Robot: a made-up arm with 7 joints.
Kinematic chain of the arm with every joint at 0, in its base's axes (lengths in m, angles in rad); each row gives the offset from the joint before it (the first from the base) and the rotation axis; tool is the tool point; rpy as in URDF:
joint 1: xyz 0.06 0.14 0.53 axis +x
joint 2: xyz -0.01 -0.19 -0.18 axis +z
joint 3: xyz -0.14 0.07 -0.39 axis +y
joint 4: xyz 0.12 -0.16 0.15 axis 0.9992 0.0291 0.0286
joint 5: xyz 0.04 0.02 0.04 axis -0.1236 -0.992 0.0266
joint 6: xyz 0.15 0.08 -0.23 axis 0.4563 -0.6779 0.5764
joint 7: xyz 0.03 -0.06 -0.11 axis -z
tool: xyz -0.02 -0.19 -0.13 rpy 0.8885 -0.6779 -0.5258
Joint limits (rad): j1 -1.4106..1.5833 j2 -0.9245..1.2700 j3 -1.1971..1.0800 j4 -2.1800..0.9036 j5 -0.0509..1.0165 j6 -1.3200..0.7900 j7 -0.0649..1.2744
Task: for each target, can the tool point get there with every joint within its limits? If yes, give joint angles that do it. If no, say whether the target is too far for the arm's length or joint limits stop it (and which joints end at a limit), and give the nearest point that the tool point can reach.
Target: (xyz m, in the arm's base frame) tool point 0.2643 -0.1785 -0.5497
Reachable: yes | joints 0.0850 0.0317 0.8825 -0.1652 0.8792 0.1917 0.8163
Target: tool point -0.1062 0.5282 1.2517
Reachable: no: joint limits stop it (at a limit: joint 1, joint 3, joint 4, joint 7) | nearest point -0.0693 0.2326 1.0937 | short by 0.337 m
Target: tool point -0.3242 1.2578 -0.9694
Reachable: no: too far | nearest point -0.1294 0.8986 -0.4876 | short by 0.632 m
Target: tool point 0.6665 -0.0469 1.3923
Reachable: no: joint limits stop it (at a limit: joint 1, joint 2, joint 3, joint 5, joint 6) | nearest point 0.4569 -0.0836 1.2057 | short by 0.283 m
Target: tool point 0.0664 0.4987 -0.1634
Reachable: yes | joints 0.8832 0.4387 0.3194 -0.1894 0.5016 -1.0105 1.0676
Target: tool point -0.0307 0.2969 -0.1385
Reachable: yes | joints 1.0553 0.1031 -0.6970 -1.0562 0.3094 -1.0140 0.7209
